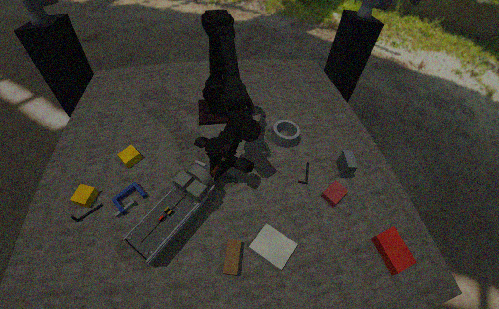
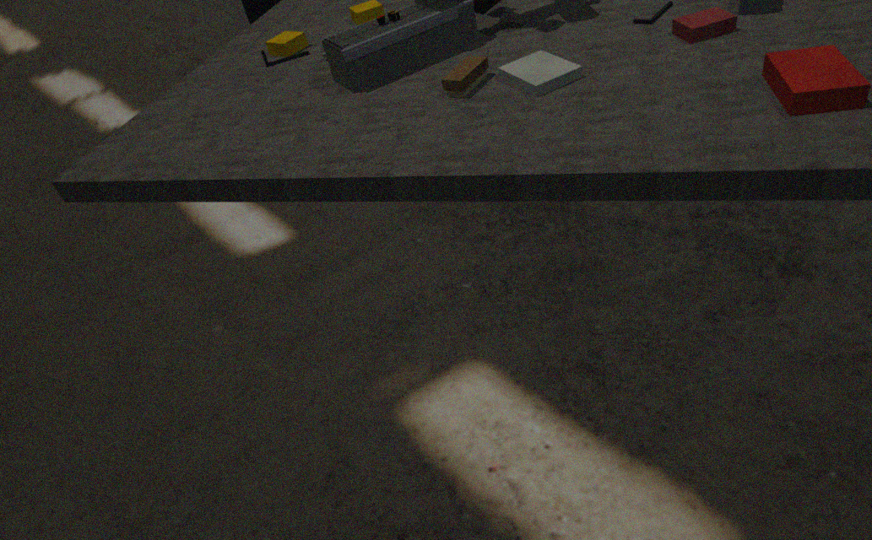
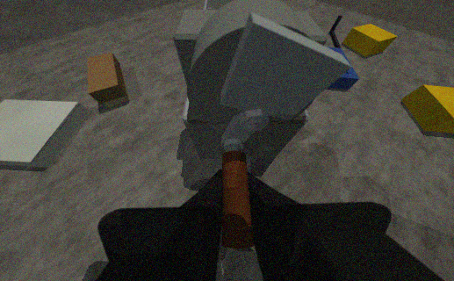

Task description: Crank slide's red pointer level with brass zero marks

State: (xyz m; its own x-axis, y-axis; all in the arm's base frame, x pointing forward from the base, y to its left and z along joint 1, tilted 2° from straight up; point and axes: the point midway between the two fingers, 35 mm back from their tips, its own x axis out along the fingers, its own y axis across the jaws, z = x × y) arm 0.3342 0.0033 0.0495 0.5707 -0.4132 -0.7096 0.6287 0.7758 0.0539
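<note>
The red pointer is 140 mm ahead of my gripper tip, 130 mm to the right of it and 50 mm above it. The rest, counted from my gripper tip: white plate: 210 mm ahead, 150 mm to the left, 20 mm below; then brown crank handle: 30 mm above, 10 mm to the left, 10 mm behind; then brown block: 230 mm ahead, 40 mm to the left, 20 mm below.
</note>
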